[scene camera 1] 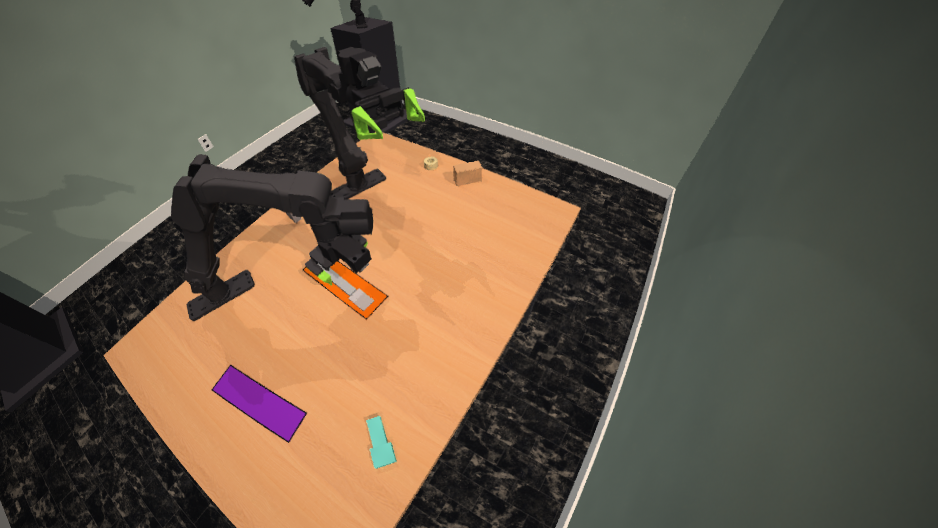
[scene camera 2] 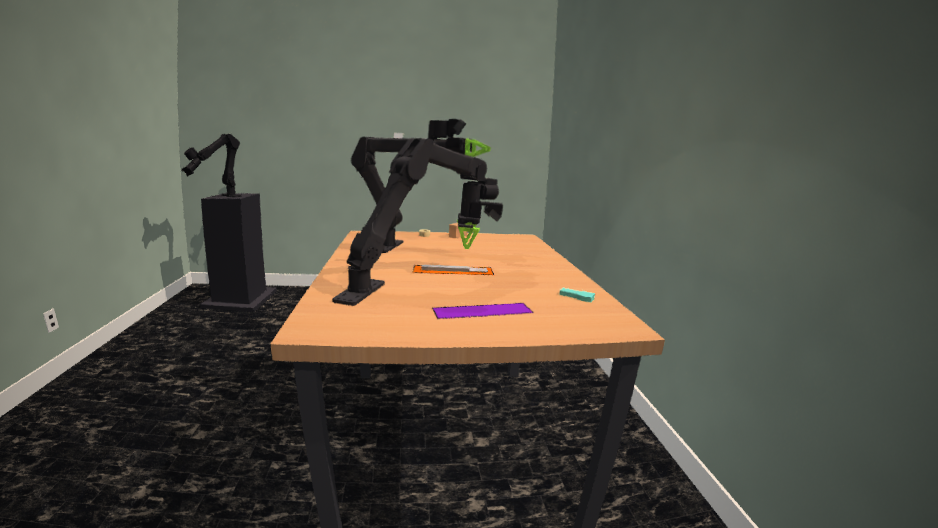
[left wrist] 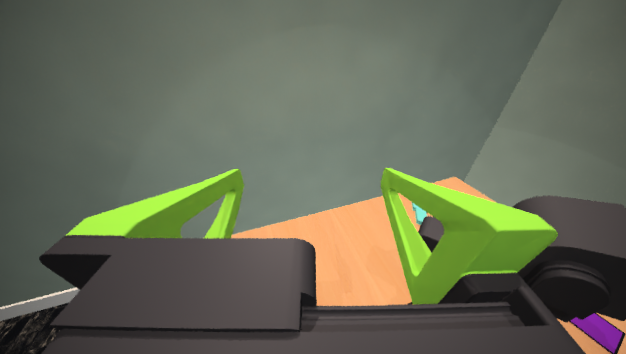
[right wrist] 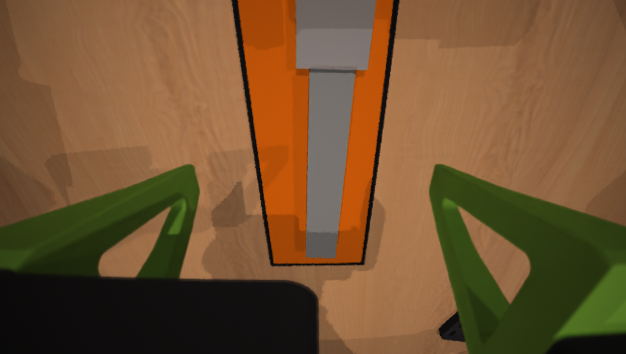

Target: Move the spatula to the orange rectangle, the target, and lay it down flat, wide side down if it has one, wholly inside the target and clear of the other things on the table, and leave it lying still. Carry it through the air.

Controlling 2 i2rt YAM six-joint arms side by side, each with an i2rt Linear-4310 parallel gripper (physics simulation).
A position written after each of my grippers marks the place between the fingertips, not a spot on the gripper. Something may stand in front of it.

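Observation:
There is my left gripper (scene camera 1: 403, 126), which the left wrist view (left wrist: 312, 176) shows too. My right gripper (scene camera 1: 344, 271) can also be seen in the right wrist view (right wrist: 314, 177). I see a grey spatula (right wrist: 331, 46). A teal paddle-shaped object (scene camera 1: 382, 453) is here as well, though in the right wrist view it is out of frame. And I find an orange rectangle (scene camera 1: 355, 280), which is visible in the right wrist view (right wrist: 277, 94) too.

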